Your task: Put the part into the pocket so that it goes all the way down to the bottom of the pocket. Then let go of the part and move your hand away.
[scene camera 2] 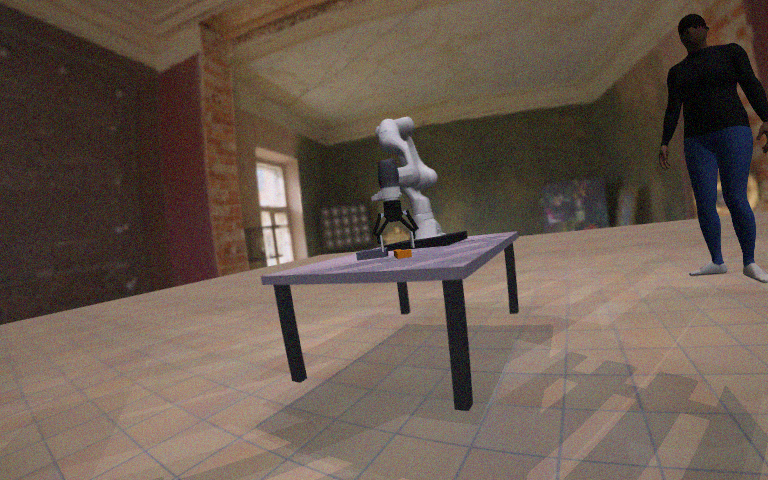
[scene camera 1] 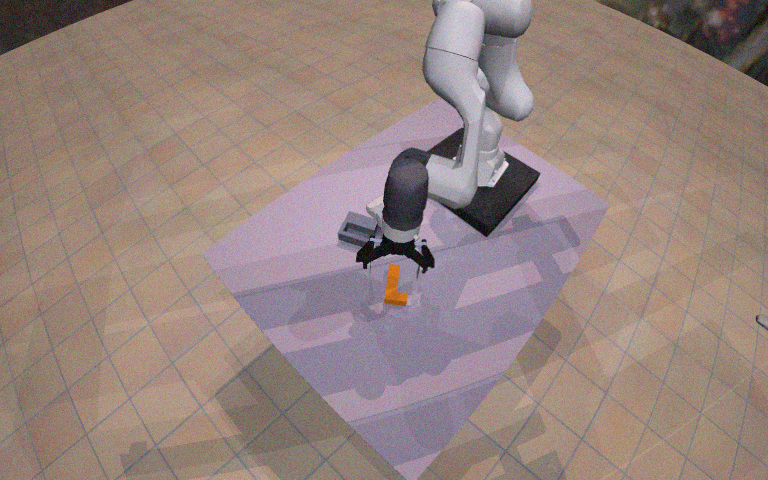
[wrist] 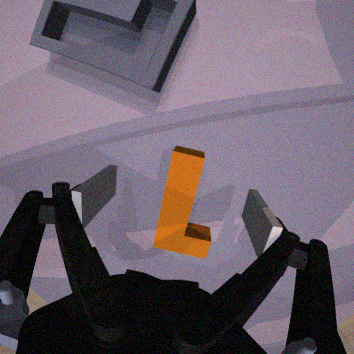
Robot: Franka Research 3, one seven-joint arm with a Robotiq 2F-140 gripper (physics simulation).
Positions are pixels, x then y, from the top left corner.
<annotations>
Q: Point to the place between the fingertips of my gripper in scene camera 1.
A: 393, 275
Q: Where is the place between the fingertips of my gripper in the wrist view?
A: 179, 191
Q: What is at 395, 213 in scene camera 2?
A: My gripper.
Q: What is my gripper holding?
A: Nothing.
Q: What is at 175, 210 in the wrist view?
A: An orange L-shaped part.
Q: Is my gripper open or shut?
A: Open.
</annotations>
